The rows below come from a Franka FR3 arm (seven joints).
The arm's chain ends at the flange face. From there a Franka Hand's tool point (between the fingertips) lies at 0.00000 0.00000 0.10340 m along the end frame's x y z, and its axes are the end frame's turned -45 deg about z.
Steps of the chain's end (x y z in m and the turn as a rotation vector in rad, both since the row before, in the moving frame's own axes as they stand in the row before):
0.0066, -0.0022, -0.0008, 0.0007, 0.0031, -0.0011
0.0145, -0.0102, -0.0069, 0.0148, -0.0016, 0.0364
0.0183, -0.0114, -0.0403, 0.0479, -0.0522, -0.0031
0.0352, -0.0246, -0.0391, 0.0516, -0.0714, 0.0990
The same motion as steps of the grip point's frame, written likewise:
0.0065, 0.0033, -0.0008, -0.0017, 0.0027, -0.0011
0.0185, 0.0019, -0.0069, 0.0116, 0.0093, 0.0364
0.0207, -0.0024, -0.0406, 0.0708, -0.0030, -0.0031
0.0413, -0.0015, -0.0395, 0.0870, -0.0140, 0.0990

